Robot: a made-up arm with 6 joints.
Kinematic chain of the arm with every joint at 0, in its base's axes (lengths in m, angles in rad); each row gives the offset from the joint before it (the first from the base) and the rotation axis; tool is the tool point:
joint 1: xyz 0 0 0.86 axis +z
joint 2: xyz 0.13 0 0 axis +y
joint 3: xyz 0 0 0.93 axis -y
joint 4: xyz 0 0 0.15 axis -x
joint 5: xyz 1.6 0 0 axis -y
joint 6: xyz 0.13 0 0 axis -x
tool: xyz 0 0 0
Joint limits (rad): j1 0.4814..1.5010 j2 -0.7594..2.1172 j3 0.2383..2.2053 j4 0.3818..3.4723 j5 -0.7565..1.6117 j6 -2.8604..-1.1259
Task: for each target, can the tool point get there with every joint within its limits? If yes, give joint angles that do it. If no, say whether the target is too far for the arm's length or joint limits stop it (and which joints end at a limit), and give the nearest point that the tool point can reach.
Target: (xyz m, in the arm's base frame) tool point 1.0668 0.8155 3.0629
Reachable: yes | joints 0.5899 0.8440 2.0554 2.2968 1.0482 -1.9528
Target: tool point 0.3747 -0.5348 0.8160
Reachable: no: joint limits stop it (at a limit: joint 1, joint 2, joint 3, joint 4, joint 5) | nearest point -0.1967 -2.1191 1.5488 | short by 1.837 m
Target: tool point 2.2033 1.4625 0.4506
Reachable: yes | joints 0.5881 1.3190 0.8535 1.8393 -0.0440 -1.8459
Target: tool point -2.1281 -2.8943 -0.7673
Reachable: no: too far | nearest point -1.2917 -1.7568 1.5673 | short by 2.728 m
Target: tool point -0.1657 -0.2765 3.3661
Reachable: yes | joints 1.3495 0.1245 1.9107 1.1074 1.0511 -2.2855
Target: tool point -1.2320 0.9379 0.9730
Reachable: no: joint limits stop it (at a limit: joint 1, joint 3, joint 5) | nearest point 0.0377 2.1752 1.1807 | short by 1.785 m
